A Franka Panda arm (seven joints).
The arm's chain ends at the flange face. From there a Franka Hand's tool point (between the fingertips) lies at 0.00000 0.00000 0.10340 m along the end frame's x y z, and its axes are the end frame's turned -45 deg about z.
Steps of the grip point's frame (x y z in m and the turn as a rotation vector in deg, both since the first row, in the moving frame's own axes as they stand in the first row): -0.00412 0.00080 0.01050 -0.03 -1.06 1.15; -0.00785 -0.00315 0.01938 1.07 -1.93 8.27; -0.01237 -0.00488 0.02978 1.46 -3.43 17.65; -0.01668 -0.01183 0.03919 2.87 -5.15 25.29
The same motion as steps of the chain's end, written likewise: -0.00102 0.00210 0.01052 -0.77 -0.73 1.15; -0.00389 0.00251 0.01946 -0.61 -2.12 8.27; -0.00568 0.00378 0.03000 -1.39 -3.46 17.65; -0.00964 0.00284 0.03973 -1.61 -5.67 25.29
